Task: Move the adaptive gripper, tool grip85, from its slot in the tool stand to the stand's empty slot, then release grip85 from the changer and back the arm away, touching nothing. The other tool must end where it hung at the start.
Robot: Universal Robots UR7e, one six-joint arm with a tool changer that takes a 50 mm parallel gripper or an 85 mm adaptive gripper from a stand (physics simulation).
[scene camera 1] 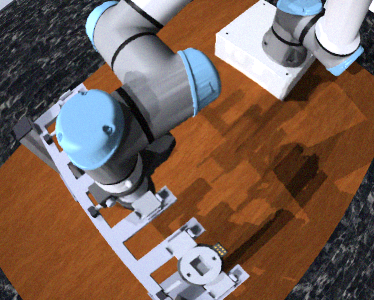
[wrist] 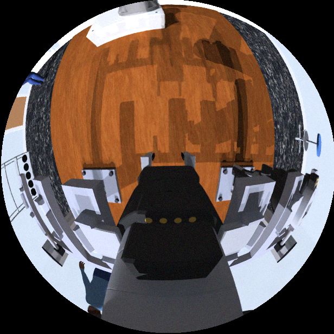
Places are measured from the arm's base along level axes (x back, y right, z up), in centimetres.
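Pixels of known places: arm's base, link origin: (scene camera 1: 284, 48).
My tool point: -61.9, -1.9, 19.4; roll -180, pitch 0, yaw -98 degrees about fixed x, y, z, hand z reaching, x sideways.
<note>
Ahead of a thing's pixels: the offset from my tool point to its top centre, as dx, dy, dz. "pt": to the spot under its first point.
The pale grey tool stand (scene camera 1: 117, 240) runs along the left in the scene view. The arm's wrist is over its middle part. In the wrist view, the black adaptive gripper, grip85 (wrist: 168, 159), is under the changer with its fingertips apart and empty. Light stand brackets flank it on both sides; whether it is fully seated I cannot tell. Its fingers are hidden in the scene view. The other tool @[-2.0, -17.9, +0.0] (scene camera 1: 212, 272) hangs in the slot at the stand's near end, its round changer plate facing up. The slot at the stand's far end is partly hidden by the arm.
A white box (scene camera 1: 245, 42) (wrist: 127, 27) carries the arm's base at the back. Stand fork arms with raised blocks @[pt +2.6, -5.9, -1.8] (scene camera 1: 165, 196) project toward the table beside the wrist. A dark post @[pt -8.7, +23.2, -5.2] (scene camera 1: 37, 145) stands at the stand's far left. A person (wrist: 95, 287) shows at the wrist view's lower left.
</note>
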